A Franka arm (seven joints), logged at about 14 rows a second.
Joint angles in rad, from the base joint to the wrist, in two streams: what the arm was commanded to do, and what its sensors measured. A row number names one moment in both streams.
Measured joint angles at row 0: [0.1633 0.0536 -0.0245 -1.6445 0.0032 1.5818 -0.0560]
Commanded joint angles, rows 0 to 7: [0.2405 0.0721 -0.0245 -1.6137 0.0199 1.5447 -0.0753]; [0.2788 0.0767 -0.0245 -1.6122 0.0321 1.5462 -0.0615]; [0.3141 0.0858 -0.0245 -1.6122 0.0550 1.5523 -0.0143]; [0.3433 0.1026 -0.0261 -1.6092 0.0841 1.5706 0.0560]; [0.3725 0.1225 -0.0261 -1.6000 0.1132 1.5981 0.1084]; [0.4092 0.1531 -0.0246 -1.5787 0.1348 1.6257 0.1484]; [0.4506 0.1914 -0.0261 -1.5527 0.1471 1.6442 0.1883]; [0.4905 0.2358 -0.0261 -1.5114 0.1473 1.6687 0.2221]
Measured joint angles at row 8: [0.4272 0.1393 -0.0168 -1.6095 0.1274 1.6509 0.1556]
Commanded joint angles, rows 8 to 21: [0.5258 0.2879 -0.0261 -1.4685 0.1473 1.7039 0.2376]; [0.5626 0.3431 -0.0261 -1.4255 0.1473 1.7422 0.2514]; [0.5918 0.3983 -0.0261 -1.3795 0.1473 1.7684 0.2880]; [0.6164 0.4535 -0.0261 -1.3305 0.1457 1.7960 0.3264]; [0.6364 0.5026 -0.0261 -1.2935 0.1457 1.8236 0.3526]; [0.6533 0.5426 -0.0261 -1.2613 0.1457 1.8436 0.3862]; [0.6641 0.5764 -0.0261 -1.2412 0.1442 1.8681 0.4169]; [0.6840 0.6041 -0.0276 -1.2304 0.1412 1.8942 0.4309]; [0.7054 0.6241 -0.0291 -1.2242 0.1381 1.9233 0.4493]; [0.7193 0.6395 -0.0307 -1.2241 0.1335 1.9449 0.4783]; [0.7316 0.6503 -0.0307 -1.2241 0.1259 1.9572 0.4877]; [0.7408 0.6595 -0.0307 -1.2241 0.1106 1.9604 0.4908]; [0.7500 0.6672 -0.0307 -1.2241 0.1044 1.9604 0.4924]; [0.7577 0.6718 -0.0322 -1.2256 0.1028 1.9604 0.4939]
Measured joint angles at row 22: [0.7358 0.6519 -0.0183 -1.2572 0.1198 1.9644 0.4723]
